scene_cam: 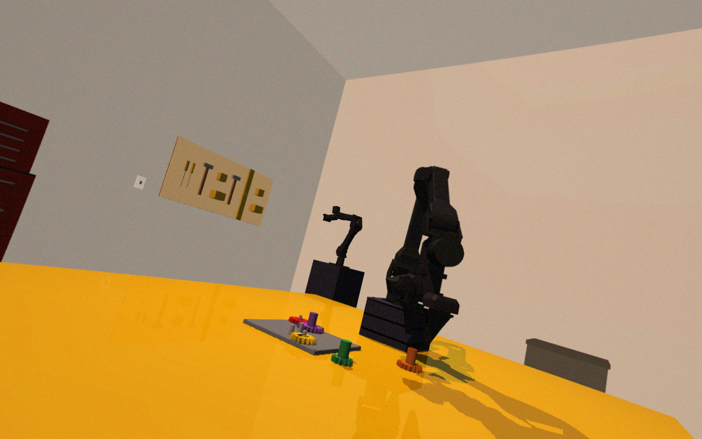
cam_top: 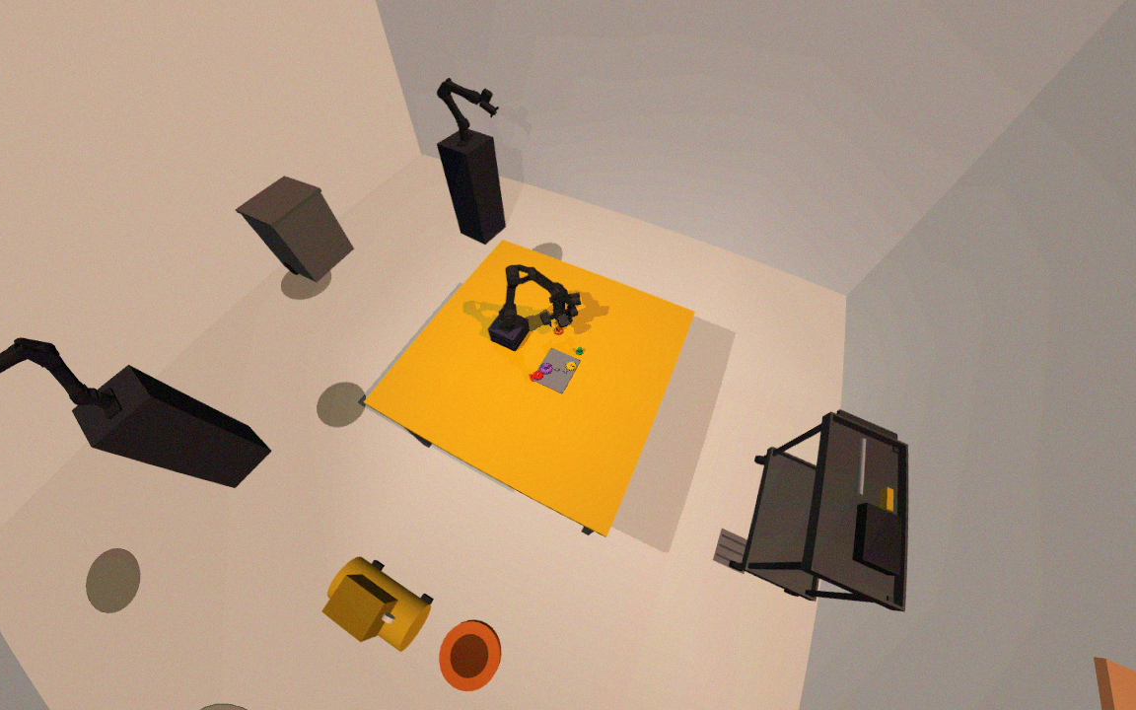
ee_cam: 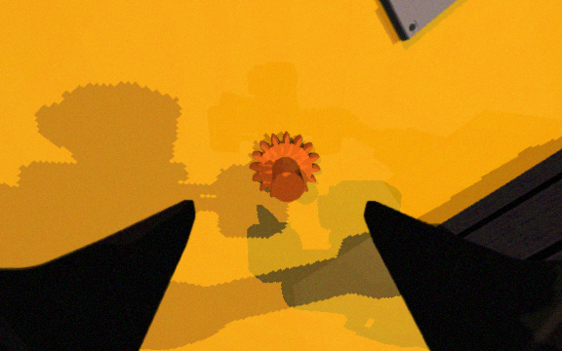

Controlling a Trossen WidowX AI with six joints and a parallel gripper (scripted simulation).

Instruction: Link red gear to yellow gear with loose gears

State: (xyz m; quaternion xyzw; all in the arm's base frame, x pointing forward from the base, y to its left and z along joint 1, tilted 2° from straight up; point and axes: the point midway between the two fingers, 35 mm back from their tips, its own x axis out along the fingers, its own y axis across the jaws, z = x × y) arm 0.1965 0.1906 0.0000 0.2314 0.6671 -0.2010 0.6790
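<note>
Right now my gripper tip is 50 mm above the orange gear. The rest, counted from my gripper tip: green gear 160 mm ahead, 50 mm to the right, 50 mm below; red gear 70 mm ahead, 290 mm to the right, 50 mm below; purple gear 80 mm ahead, 240 mm to the right, 40 mm below.
</note>
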